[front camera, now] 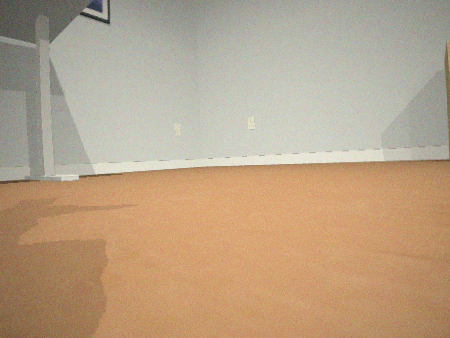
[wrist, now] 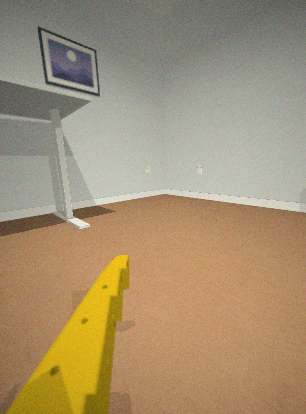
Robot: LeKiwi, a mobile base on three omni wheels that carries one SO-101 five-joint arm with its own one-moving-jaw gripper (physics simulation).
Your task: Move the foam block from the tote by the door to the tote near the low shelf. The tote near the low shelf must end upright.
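Frame: origin at the arm's base, x ahead, y left, z up, level; metres.
Seen in the pictures: end effector, tool point: (wrist: 128, 267).
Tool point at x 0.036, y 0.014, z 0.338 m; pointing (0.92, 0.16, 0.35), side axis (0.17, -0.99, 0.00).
A point is followed by its place in that frame.
My gripper shows in the wrist view as one yellow notched jaw, reaching up from the lower left above the brown floor. The moving jaw is out of the picture, so the gripper is fully open, and no object touches the visible jaw. The foam block, the tote by the door and the tote near the low shelf do not show in either view.
A white desk leg (front camera: 45, 110) {x 1.469, y 0.939, z 0.296 m} (wrist: 63, 165) {x 1.471, y 0.936, z 0.398 m} stands at the left under a desk top (wrist: 35, 100) {x 1.273, y 0.953, z 0.835 m}. A framed picture (wrist: 71, 62) {x 2.013, y 1.040, z 1.419 m} hangs on the wall. Two outlets are low near the room corner. A light wooden edge (front camera: 447, 100) {x 1.438, y -1.344, z 0.256 m} shows at the far right.
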